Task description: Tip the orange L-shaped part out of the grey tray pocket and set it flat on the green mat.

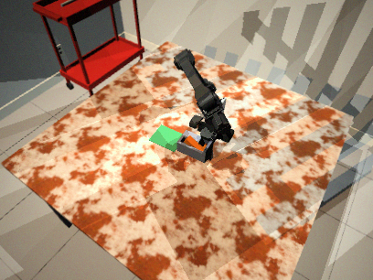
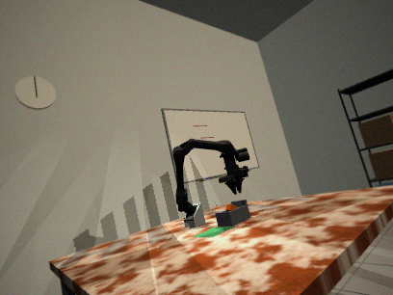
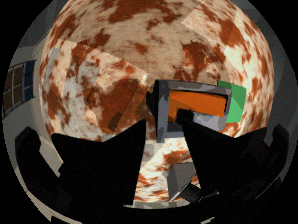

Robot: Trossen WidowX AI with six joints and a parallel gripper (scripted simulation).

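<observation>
The orange L-shaped part is 50 mm to the right of my gripper tip and 80 mm below it. The rest, counted from my gripper tip: green mat: 10 mm ahead, 230 mm to the right, 140 mm below.
</observation>
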